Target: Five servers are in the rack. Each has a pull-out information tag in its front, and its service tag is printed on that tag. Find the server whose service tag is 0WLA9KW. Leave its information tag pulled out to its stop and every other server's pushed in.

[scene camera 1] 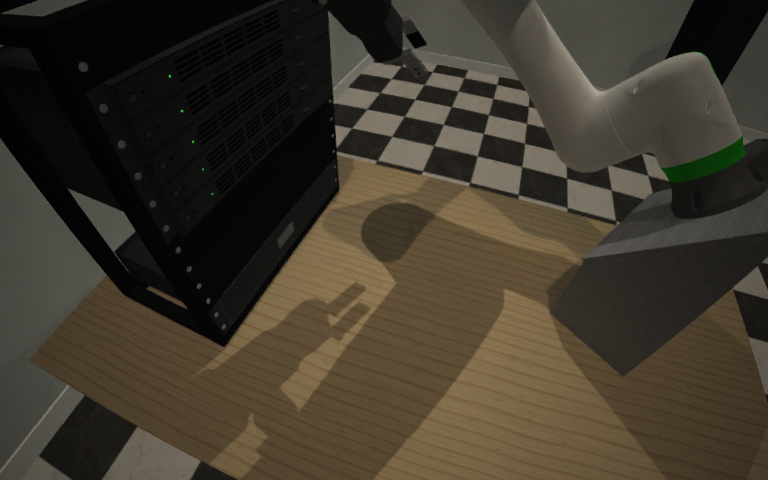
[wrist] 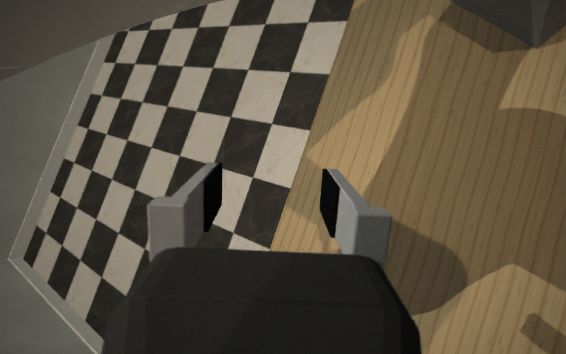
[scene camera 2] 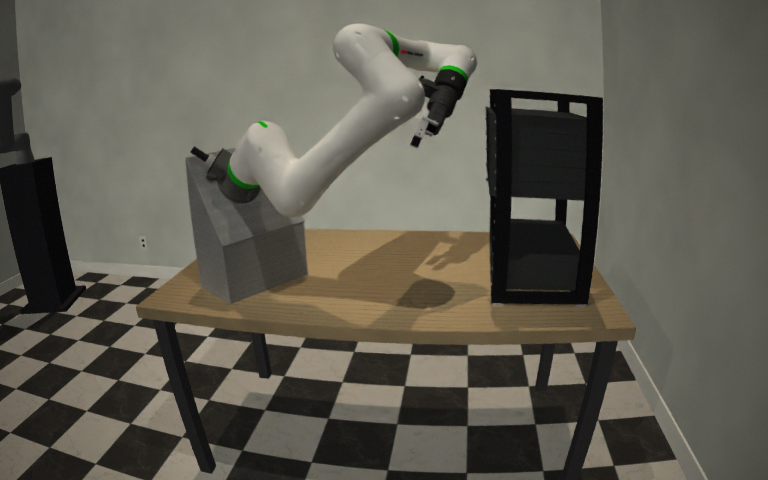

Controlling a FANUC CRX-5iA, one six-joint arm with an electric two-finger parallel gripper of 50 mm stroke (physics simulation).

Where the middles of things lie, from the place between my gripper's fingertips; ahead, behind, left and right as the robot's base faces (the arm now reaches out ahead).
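Scene:
Black rack [scene camera 1: 222,154]: my hand is 390 mm short of it, 10 mm to the right of it and 140 mm above it.

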